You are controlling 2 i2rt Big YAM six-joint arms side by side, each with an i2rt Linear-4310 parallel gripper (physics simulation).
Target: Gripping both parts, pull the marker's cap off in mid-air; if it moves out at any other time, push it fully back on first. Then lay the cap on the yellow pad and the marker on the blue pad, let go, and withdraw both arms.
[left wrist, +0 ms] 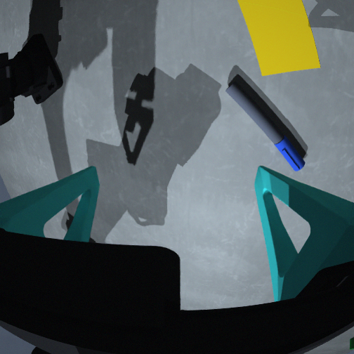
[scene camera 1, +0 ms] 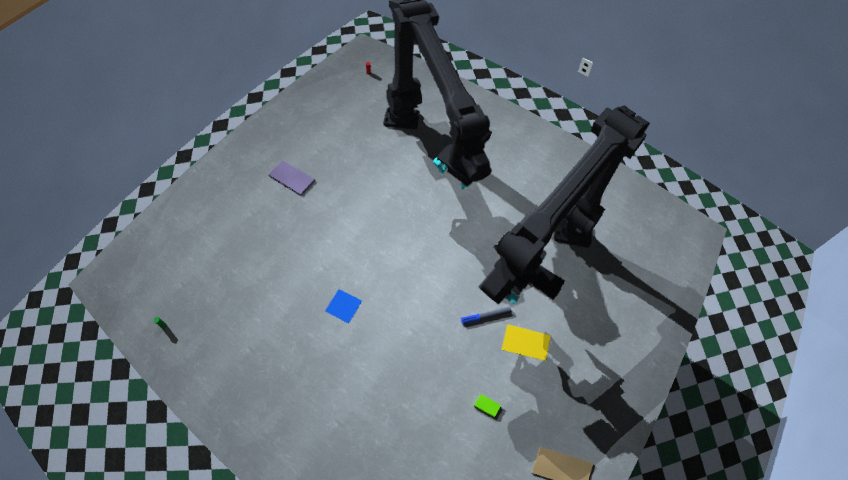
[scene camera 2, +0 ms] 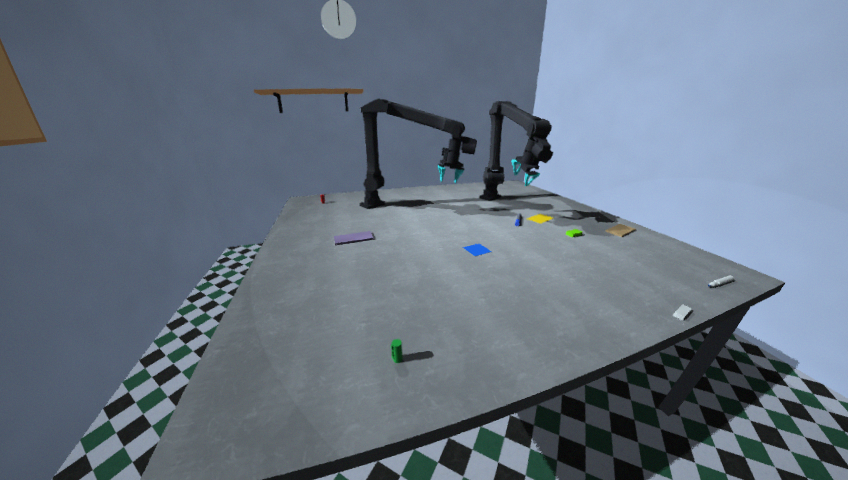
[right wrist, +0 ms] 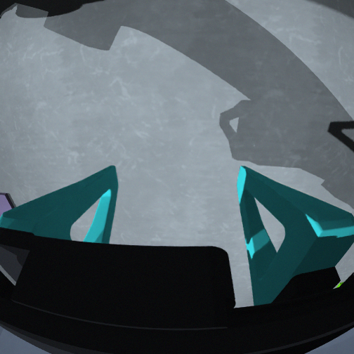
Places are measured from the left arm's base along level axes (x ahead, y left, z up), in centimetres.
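Pixels of known places: left gripper, between the fingertips: (scene camera 2: 520, 180); right gripper, between the fingertips: (scene camera 1: 453, 179) (scene camera 2: 448, 182); left arm's base, origin of its link: (scene camera 1: 572, 233) (scene camera 2: 489, 197); right arm's base, origin of its link: (scene camera 1: 401, 119) (scene camera 2: 372, 205).
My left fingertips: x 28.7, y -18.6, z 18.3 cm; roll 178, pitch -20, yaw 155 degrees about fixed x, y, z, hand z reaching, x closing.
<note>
Ahead of a thing's pixels: the offset from my left fingertips to its top centre.
A dark grey marker @(dx +4.3, dy -4.7, dz -16.5 cm) (scene camera 1: 493, 315) (scene camera 2: 519, 217) (left wrist: 252, 113) lies on the table. Its blue cap @(dx +6.3, dy -8.9, dz -16.2 cm) (scene camera 1: 470, 319) (left wrist: 291, 155) is on its end, with no gap visible. The yellow pad @(dx +9.7, dy +7.5, dz -18.3 cm) (scene camera 1: 526, 342) (scene camera 2: 539, 218) (left wrist: 287, 40) lies close beside the marker. The blue pad @(dx +9.7, dy -43.6, dz -18.3 cm) (scene camera 1: 343, 306) (scene camera 2: 477, 249) lies farther left in scene camera 1. My left gripper (scene camera 2: 521, 177) (left wrist: 176, 174) is open and empty above the table; the marker lies past one fingertip in its wrist view. My right gripper (scene camera 1: 451, 174) (scene camera 2: 449, 180) (right wrist: 177, 174) is open and empty, raised, away from the marker.
A purple slab @(dx -29.3, dy -73.6, dz -17.5 cm) (scene camera 1: 291, 178) (scene camera 2: 354, 237), a green block @(dx +29.2, dy -0.5, dz -16.8 cm) (scene camera 1: 487, 405) (scene camera 2: 573, 233), a tan block @(dx +42.7, dy +21.8, dz -17.5 cm) (scene camera 1: 562, 463) (scene camera 2: 620, 230), a green cylinder @(dx +29.8, dy -95.1, dz -13.5 cm) (scene camera 1: 157, 321) (scene camera 2: 396, 350) and a red cylinder @(dx -86.7, dy -63.4, dz -13.5 cm) (scene camera 1: 368, 67) (scene camera 2: 322, 198) are on the table. A white pen-like object @(dx +78.0, dy -3.8, dz -16.5 cm) (scene camera 2: 721, 281) lies near the table's right corner.
</note>
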